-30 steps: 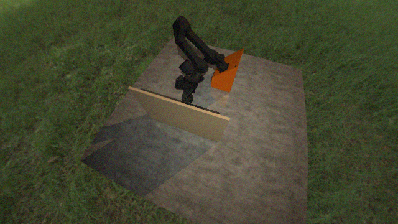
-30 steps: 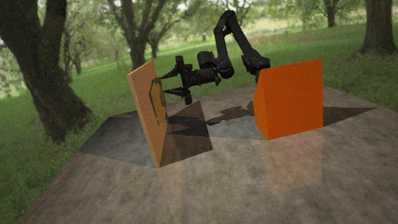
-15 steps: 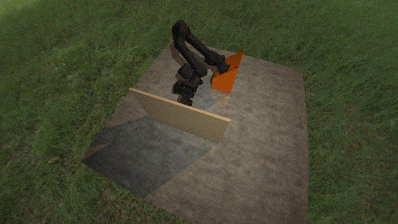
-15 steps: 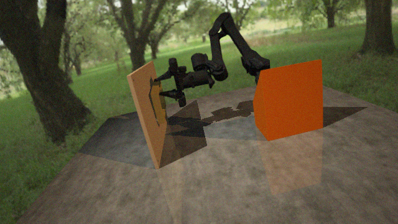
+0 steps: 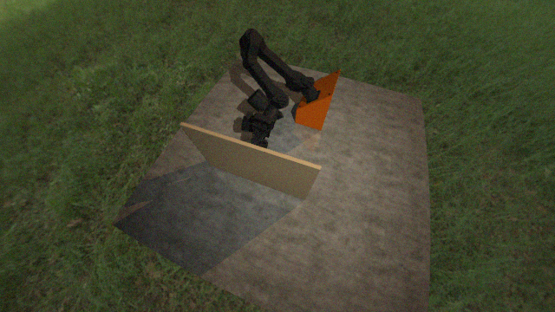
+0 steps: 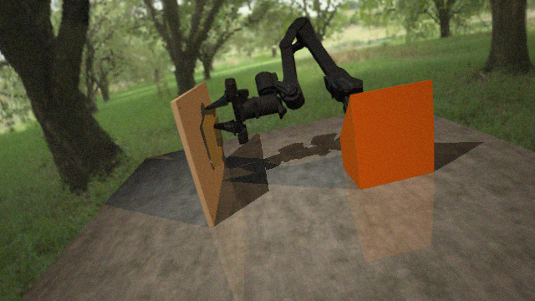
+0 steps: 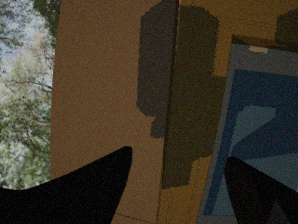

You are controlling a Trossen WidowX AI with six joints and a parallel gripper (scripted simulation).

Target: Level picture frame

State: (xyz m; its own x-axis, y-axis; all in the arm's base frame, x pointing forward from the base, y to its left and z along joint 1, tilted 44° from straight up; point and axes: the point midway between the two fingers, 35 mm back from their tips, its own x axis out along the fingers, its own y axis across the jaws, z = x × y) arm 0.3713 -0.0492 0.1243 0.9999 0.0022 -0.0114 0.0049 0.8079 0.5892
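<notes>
Right now my gripper tip is 1 cm to the left of the picture frame and 5 cm above it. Round my gripper tip: wall board: 2 cm ahead, 6 cm below.
</notes>
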